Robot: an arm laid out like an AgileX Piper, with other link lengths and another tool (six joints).
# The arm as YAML. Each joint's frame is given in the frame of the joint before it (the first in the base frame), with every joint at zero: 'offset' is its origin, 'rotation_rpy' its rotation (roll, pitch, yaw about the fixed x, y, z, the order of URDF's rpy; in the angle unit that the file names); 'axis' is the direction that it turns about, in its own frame. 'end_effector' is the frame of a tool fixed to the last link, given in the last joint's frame.
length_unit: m
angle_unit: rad
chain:
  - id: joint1
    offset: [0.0, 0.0, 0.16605]
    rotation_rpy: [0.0, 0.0, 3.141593]
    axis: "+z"
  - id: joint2
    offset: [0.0, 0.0, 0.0]
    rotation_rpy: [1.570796, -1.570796, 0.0]
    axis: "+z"
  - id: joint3
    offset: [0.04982, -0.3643, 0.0]
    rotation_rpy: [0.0, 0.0, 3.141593]
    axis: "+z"
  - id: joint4
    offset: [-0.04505, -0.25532, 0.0]
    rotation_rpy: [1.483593, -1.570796, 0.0]
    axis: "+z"
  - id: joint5
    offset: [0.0, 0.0, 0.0]
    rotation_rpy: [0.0, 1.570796, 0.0]
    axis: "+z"
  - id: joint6
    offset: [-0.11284, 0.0, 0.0]
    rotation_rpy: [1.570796, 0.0, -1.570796]
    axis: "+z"
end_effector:
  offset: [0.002, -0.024, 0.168]
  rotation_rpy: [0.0, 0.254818, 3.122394]
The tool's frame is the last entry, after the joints.
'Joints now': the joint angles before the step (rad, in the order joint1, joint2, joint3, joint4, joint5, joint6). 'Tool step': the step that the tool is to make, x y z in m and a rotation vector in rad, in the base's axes. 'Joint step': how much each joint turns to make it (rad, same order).
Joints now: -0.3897 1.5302 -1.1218 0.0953 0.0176 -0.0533
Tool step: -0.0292 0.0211 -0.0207 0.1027 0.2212 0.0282
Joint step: -0.0001 -0.0294 -0.1251 -0.0167 0.3993 0.0207
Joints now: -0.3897 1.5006 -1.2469 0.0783 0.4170 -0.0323
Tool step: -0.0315 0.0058 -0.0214 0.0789 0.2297 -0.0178
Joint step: -0.0007 0.0353 -0.1543 -0.0649 0.3604 0.0622
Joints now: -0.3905 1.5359 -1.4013 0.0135 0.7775 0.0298
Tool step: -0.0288 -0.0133 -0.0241 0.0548 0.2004 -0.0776
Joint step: -0.0145 0.0777 -0.1282 -0.0716 0.2580 0.0736
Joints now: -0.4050 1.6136 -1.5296 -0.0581 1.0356 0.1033
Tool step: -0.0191 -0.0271 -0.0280 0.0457 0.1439 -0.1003
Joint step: -0.0467 0.0994 -0.0899 -0.0395 0.1441 0.0476
